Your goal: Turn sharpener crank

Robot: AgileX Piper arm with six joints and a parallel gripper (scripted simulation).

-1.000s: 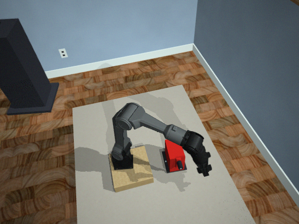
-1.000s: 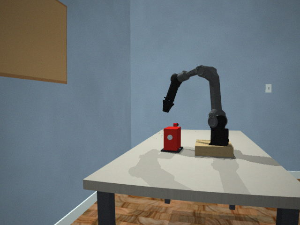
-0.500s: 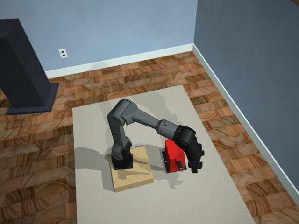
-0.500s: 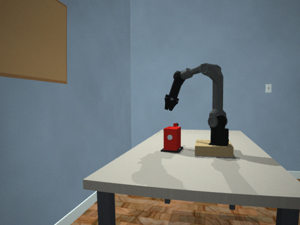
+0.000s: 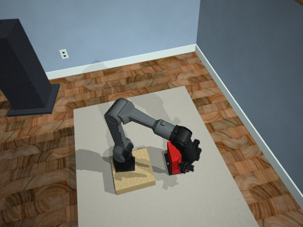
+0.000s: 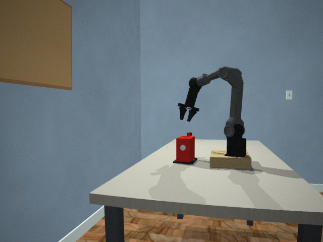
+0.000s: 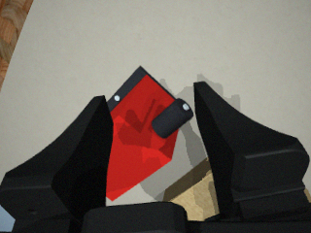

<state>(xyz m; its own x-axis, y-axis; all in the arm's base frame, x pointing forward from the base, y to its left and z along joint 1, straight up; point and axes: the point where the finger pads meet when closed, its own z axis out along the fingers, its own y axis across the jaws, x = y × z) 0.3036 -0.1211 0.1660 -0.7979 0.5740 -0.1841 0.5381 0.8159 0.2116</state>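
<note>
Right now my hand is 80 mm above the dark crank knob, 40 mm past it and 30 mm to the right of it. Also, from my hand: sharpener crank: 90 mm below, 40 mm to the left, 40 mm behind.
</note>
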